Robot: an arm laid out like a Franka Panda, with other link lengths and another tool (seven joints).
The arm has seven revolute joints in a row. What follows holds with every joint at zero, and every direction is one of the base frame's. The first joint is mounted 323 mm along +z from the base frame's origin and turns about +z. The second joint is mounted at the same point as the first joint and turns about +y. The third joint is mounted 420.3 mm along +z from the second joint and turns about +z. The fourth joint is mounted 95.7 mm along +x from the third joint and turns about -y. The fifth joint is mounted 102.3 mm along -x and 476.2 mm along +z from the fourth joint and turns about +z. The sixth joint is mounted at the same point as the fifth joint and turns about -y. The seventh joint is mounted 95 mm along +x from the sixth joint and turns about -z. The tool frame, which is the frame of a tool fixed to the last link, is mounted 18 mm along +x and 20 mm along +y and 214.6 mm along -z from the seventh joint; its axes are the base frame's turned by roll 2.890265, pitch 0 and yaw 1.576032 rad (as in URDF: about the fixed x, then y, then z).
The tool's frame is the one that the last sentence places.
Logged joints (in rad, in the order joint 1, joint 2, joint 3, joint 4, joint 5, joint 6, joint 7), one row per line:
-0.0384, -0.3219, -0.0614, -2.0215, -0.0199, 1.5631, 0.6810
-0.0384, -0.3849, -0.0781, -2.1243, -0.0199, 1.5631, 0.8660
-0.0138, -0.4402, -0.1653, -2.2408, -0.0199, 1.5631, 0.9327
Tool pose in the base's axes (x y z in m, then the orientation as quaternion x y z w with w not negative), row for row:
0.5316, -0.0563, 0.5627, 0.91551, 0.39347, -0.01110, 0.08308
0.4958, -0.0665, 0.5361, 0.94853, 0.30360, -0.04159, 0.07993
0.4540, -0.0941, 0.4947, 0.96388, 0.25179, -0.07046, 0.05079
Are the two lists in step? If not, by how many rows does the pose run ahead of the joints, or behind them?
They are in step.
